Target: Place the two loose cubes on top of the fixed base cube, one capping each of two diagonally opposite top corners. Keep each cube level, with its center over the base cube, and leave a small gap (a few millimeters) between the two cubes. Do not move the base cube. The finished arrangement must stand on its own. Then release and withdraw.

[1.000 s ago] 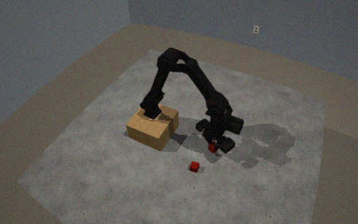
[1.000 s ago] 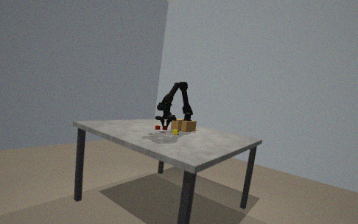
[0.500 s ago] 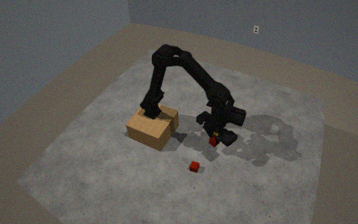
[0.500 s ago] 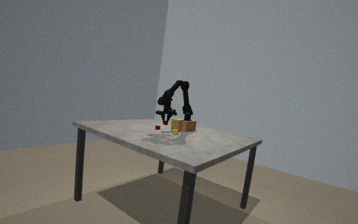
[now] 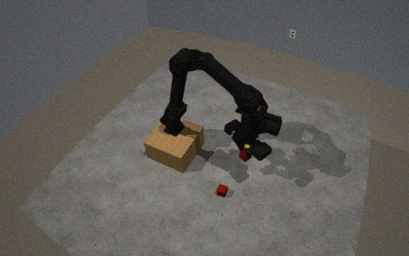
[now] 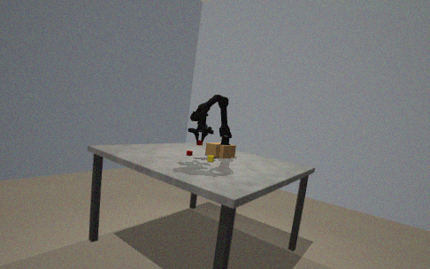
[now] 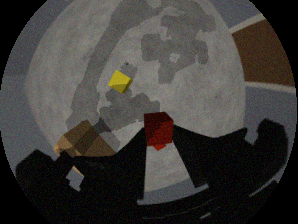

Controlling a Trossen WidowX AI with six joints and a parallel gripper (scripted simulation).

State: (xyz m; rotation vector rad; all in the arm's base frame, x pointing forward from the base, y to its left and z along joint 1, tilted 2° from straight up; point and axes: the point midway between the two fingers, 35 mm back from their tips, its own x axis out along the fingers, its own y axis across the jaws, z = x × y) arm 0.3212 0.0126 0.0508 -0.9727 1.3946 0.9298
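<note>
Right now my gripper tip is 4 cm past the yellow cube, 10 cm to the right of it and 10 cm above it. Round my gripper tip: red cube: 3 cm behind, 12 cm to the right, 11 cm below.
</note>
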